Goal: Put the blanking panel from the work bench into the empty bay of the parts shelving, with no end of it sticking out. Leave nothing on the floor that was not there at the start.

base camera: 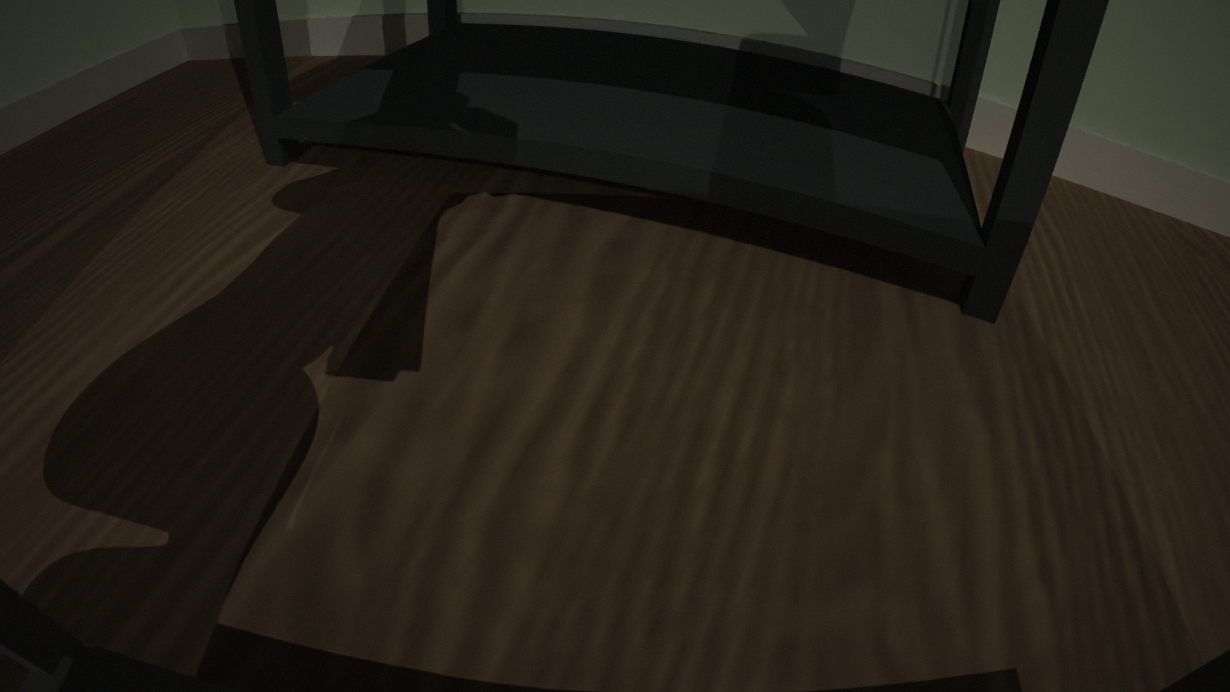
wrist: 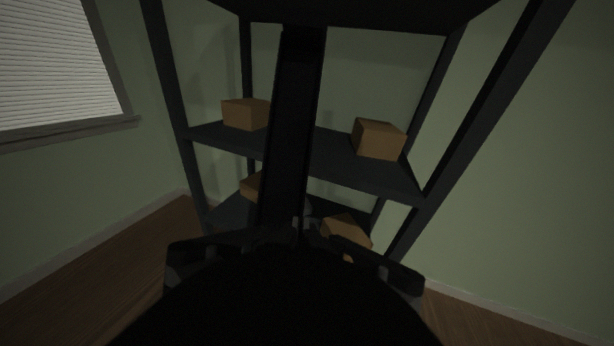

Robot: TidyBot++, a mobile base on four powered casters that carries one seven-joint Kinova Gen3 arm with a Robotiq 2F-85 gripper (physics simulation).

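Frame: origin at the arm's base, x ahead, y left, z up, level; metres.
Where they show: gripper, fingertip midpoint: (wrist: 299,226).
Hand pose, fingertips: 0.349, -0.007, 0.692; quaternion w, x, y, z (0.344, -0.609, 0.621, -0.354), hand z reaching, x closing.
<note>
After its pixels a point has its place, as x, y, z.
The blanking panel (wrist: 295,115) @(0.408, 0.012, 0.788) is a long, narrow black channel. It stands out from my gripper (wrist: 299,224) @(0.349, -0.007, 0.692), up and away in the wrist view, leaning slightly right. My gripper is shut on its near end; the fingertips are dark and partly hidden by the gripper body. The dark parts shelving (base camera: 1027,154) @(0.562, -0.332, -0.220) (wrist: 177,100) @(0.841, 0.469, 0.696) stands straight ahead. In the wrist view the panel crosses in front of two shelves, and its far end meets the dark underside of a higher shelf; I cannot tell the depth between them. The lowest shelf (base camera: 602,111) @(0.786, 0.038, -0.320) shows no box in the base view.
Brown boxes (wrist: 245,115) @(0.913, 0.253, 0.656) (wrist: 380,141) @(0.792, -0.262, 0.659) sit at both ends of the middle shelf (wrist: 345,167) @(0.686, -0.135, 0.594), with more boxes (wrist: 345,231) @(0.750, -0.235, 0.237) (wrist: 251,187) @(0.991, 0.272, 0.236) below. A window (wrist: 55,65) @(1.153, 1.338, 0.736) is at the left. Green walls (wrist: 525,175) @(0.878, -1.015, 0.576) stand behind and beside the shelving. Arm shadows fall across the wooden floor (base camera: 688,430) @(0.410, -0.047, -0.396).
</note>
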